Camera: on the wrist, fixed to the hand. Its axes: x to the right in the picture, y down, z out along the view.
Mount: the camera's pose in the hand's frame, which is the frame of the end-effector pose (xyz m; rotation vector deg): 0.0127 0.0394 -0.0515 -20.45 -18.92 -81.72
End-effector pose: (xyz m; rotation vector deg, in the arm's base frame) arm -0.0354 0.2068 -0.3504 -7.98 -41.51 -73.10
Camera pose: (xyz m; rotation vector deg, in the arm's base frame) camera 0.0229 0.1842 -0.3717 -6.70 -50.50 -160.20
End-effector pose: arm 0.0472 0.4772 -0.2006 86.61 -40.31 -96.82
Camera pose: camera 0.1043 0.4485 -0.1840 -76.04 -39.42 145.16
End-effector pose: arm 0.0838 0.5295 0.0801 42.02 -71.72 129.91
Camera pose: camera 0.0382 0.5562 0.0405 74.17 -42.00 44.07
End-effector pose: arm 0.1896 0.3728 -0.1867 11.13 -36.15 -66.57
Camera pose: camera 0.2526 0.3683 -0.2060 7.57 -29.79 -154.55
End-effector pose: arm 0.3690 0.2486 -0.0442 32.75 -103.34 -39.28
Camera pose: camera 0.4117 0.2592 0.0051 89.18 -71.68 -119.09
